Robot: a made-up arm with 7 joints.
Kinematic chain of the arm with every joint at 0, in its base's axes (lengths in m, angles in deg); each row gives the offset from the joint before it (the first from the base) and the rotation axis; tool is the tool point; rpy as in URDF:
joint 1: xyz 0 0 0.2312 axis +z
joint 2: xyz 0 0 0 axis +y
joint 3: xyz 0 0 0.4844 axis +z
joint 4: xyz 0.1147 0 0 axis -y
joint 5: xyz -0.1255 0 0.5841 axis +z
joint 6: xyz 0 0 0 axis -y
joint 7: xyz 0.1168 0 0 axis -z
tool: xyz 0 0 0 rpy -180 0 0
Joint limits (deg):
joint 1: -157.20..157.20
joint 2: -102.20..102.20
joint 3: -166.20..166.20
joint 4: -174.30..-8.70
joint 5: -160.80..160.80
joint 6: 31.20..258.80
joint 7: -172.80..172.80
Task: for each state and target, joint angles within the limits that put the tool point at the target. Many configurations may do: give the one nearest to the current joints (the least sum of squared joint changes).
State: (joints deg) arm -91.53 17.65 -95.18 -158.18 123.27 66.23 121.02
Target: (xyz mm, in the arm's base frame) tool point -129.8 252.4 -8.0
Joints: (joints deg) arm -116.13 -11.65 -134.23 -174.30 123.09 86.91 121.02
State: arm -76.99 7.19 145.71 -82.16 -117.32 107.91 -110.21
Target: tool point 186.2 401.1 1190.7
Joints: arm -75.32 25.83 155.98 -79.49 -117.24 111.20 -110.21
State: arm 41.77 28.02 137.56 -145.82 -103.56 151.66 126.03
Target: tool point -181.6 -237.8 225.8
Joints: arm 58.33 24.38 152.37 -174.30 -116.76 160.64 126.03
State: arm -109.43 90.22 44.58 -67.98 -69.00 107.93 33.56
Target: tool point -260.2 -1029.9 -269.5
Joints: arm -124.58 93.07 36.73 -52.08 -67.74 105.91 33.56
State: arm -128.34 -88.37 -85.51 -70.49 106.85 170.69 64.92
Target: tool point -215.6 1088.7 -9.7
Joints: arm -106.82 -98.86 -89.12 -47.60 98.49 145.39 64.92
